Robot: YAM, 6 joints.
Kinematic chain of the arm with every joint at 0, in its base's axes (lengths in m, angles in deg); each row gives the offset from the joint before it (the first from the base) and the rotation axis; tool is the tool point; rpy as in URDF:
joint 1: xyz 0 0 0.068 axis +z
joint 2: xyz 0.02 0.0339 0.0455 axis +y
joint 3: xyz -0.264 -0.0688 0 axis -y
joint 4: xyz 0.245 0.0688 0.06 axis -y
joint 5: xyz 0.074 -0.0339 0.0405 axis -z
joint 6: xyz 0.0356 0 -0.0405 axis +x
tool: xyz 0 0 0 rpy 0 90 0
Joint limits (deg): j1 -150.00..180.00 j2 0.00..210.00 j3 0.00..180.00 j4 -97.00..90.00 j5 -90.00..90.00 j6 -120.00..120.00
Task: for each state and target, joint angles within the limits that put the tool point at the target. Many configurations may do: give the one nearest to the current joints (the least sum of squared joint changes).
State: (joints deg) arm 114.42 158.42 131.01 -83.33 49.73 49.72
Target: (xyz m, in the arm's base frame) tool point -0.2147 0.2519 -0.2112
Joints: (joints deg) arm 134.92 192.96 121.77 -76.31 46.52 49.72
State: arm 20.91 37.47 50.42 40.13 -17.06 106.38
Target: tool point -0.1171 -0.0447 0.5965
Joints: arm 24.95 32.44 86.82 44.17 -14.42 106.38
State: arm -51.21 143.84 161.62 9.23 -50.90 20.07
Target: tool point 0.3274 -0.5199 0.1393
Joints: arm -60.46 162.47 142.83 2.63 -53.37 20.07
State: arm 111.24 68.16 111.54 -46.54 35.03 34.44
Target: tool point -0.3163 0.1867 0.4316
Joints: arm 152.25 96.09 107.62 -41.41 30.33 34.44
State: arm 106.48 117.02 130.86 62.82 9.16 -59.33
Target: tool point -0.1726 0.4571 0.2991
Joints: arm 111.44 122.19 86.65 66.30 10.38 -59.33
